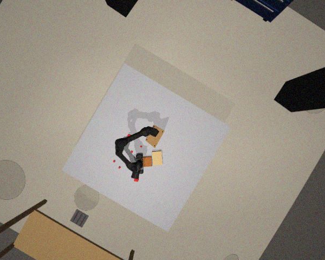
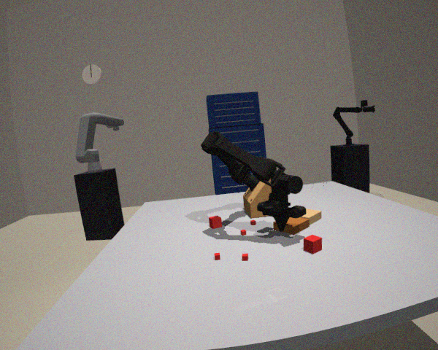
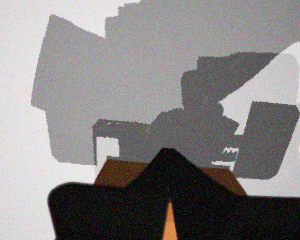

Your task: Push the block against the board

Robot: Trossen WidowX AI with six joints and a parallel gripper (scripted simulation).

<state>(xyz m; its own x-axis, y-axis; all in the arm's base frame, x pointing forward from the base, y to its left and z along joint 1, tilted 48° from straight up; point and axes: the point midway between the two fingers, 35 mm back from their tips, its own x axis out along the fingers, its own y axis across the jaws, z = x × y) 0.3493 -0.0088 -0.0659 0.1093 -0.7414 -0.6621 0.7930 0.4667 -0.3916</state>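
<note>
The square block is 4 cm behind my gripper tip, 5 cm to the left of it and 1 cm above it. Also, from my gripper tip: board (13 cm behind, 12 cm to the left, 1 cm above).
</note>
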